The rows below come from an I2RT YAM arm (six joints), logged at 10 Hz.
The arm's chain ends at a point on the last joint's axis. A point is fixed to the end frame.
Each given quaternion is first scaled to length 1.
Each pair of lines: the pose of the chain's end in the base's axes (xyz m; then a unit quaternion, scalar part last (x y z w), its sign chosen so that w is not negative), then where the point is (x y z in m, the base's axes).
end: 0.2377 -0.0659 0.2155 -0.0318 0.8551 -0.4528 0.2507
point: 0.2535 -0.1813 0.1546
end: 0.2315 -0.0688 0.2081 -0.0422 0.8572 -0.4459 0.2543
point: 0.2498 -0.1832 0.1461
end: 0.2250 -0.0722 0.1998 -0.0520 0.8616 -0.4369 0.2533
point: 0.2448 -0.1853 0.1360
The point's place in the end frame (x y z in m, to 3 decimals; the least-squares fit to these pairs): 0.043 -0.017 0.123
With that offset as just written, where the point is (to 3 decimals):
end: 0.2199 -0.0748 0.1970 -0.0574 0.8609 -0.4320 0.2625
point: 0.243 -0.187 0.133
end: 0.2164 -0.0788 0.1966 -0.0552 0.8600 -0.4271 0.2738
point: 0.241 -0.190 0.132
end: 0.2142 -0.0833 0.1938 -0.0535 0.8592 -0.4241 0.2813
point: 0.241 -0.194 0.129
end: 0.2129 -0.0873 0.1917 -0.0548 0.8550 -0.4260 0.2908
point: 0.242 -0.198 0.128
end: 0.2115 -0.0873 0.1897 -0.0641 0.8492 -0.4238 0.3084
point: 0.246 -0.198 0.127
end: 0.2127 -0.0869 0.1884 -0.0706 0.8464 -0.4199 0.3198
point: 0.250 -0.196 0.126
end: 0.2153 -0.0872 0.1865 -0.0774 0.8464 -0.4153 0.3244
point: 0.255 -0.196 0.124
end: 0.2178 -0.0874 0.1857 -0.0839 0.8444 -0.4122 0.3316
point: 0.260 -0.195 0.123
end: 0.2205 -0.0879 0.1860 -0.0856 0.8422 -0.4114 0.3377
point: 0.264 -0.195 0.124
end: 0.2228 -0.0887 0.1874 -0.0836 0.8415 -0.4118 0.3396
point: 0.267 -0.196 0.126
